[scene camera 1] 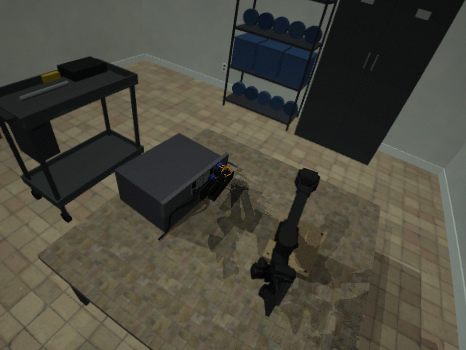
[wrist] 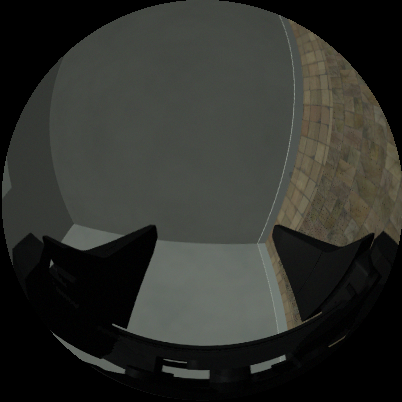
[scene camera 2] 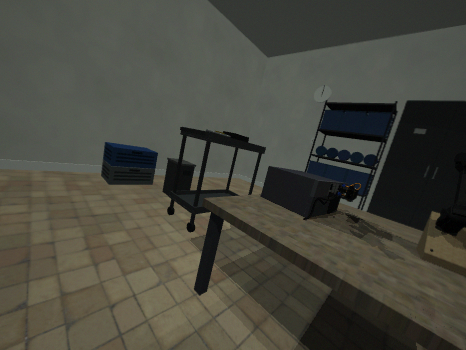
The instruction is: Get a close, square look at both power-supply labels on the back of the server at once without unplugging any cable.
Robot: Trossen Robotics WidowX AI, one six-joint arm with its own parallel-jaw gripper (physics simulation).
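Seen in the pictures: gripper, between the fingertips: (scene camera 1: 271, 311) (wrist: 216, 232); arm's base, origin of its link: (scene camera 2: 447, 226).
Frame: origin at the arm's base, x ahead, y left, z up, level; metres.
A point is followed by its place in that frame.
Note:
The grey server (scene camera 1: 170, 162) @(x 0.641, y 0.033, z 0.053 m) (scene camera 2: 286, 189) @(x 0.640, y 0.250, z -0.048 m) stands on the table (scene camera 1: 150, 280) @(x 0.376, y 0.472, z -0.151 m), its back facing the arm's side. Orange cable loops (scene camera 1: 226, 171) @(x 0.398, y -0.111, z 0.035 m) (scene camera 2: 356, 186) @(x 0.399, y -0.128, z 0.057 m) and blue plugs show at its back; a black cable (scene camera 1: 171, 219) @(x 0.483, y 0.212, z -0.096 m) runs down to the table. The power-supply labels cannot be made out in either scene view, and the server does not show in the wrist view. My gripper (scene camera 1: 267, 302) (wrist: 216, 232) @(x -0.080, y 0.443, z 0.160 m) is open and empty, above the near part of the table, well apart from the server. The wrist view faces walls and floor.
A dark cart (scene camera 1: 80, 102) (scene camera 2: 220, 141) stands beyond the server. A shelf rack (scene camera 1: 255, 109) (scene camera 2: 360, 107) and a dark cabinet (scene camera 1: 350, 90) (scene camera 2: 415, 160) stand at the back wall. Stacked crates (scene camera 2: 129, 156) stand on the floor. The arm's base is on a wooden board (scene camera 2: 445, 255) @(x -0.014, y 0.092, z -0.104 m).

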